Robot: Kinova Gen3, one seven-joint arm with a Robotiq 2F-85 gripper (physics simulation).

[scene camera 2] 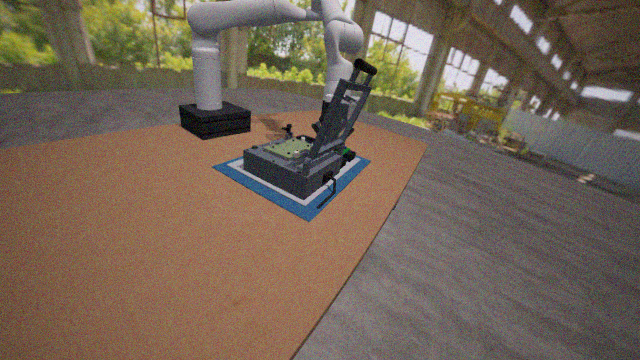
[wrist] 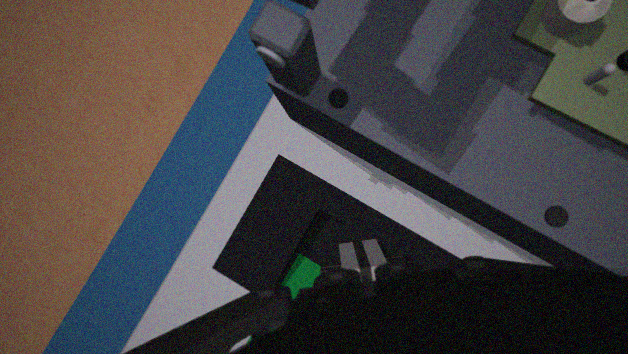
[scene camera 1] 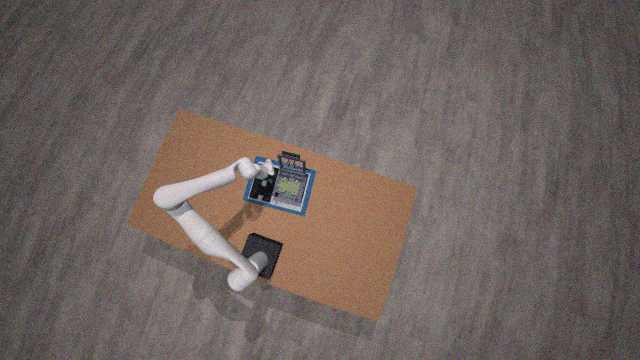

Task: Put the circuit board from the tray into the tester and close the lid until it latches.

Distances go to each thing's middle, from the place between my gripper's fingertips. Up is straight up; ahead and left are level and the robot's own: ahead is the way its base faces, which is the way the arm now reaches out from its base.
Now: hand 6 cm to the right of the green circuit board (wrist: 303,272) and 2 cm past it. Round my hand: tester lid (scene camera 2: 349,97): 16 cm above, 11 cm to the right, 9 cm ahead; then tester nest (wrist: 577,84): 13 cm to the right, 4 cm above, 3 cm behind.
